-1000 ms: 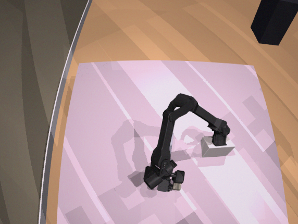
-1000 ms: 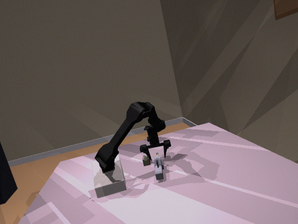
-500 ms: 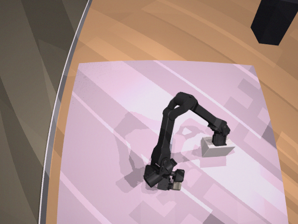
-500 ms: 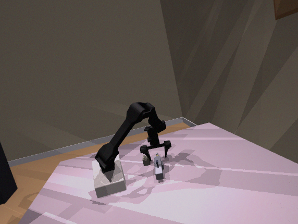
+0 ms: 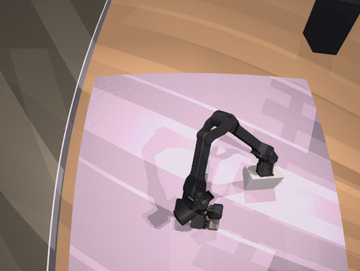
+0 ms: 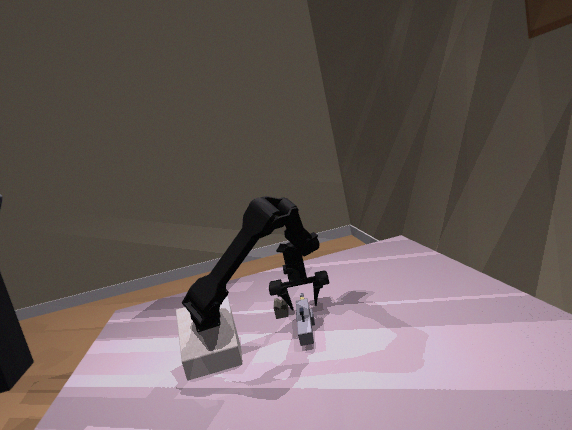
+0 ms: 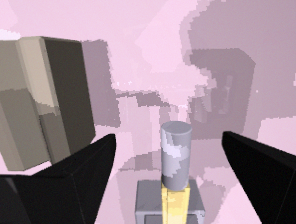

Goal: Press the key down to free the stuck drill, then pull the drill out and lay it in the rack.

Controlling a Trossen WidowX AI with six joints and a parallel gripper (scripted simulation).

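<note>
Now: the drill 10 mm behind my gripper tip, 40 mm to the right of it and 30 mm above it. From my gripper tip the other things lie so: small dark piece 30 mm behind, 160 mm to the right, 40 mm above; rack 70 mm behind, 40 mm to the left.
</note>
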